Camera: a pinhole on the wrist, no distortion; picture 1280 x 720 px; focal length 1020.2 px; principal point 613.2 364.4 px. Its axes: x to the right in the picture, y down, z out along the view. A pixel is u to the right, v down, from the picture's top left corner.
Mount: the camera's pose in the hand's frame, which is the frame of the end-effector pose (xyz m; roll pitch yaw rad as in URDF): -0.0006 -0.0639 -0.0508 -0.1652 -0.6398 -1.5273
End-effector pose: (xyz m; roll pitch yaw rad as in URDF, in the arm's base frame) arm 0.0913 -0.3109 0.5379 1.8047 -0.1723 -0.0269
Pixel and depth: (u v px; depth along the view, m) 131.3 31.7 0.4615
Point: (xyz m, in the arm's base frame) -0.0658 -0.5966 0.8529
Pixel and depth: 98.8 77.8 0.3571
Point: -0.0143 -0.5111 0.7830
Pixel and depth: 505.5 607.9 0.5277
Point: 0.2381 -0.6900 0.7751
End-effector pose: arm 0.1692 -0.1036 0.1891 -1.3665 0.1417 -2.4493
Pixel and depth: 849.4 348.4 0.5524
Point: 0.4325 -0.5182 0.1141
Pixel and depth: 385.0 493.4 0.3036
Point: 0.2371 -0.2749 0.0431
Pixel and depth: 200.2 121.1 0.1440
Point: 0.2183 -0.1232 0.1297
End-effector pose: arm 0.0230 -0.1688 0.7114 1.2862 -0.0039 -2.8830
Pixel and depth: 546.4 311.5 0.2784
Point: -0.0297 -0.0574 0.8691
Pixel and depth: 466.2 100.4 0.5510
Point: 0.0270 0.0888 1.1335
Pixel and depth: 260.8 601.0 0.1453
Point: -0.0291 -0.1708 0.7785
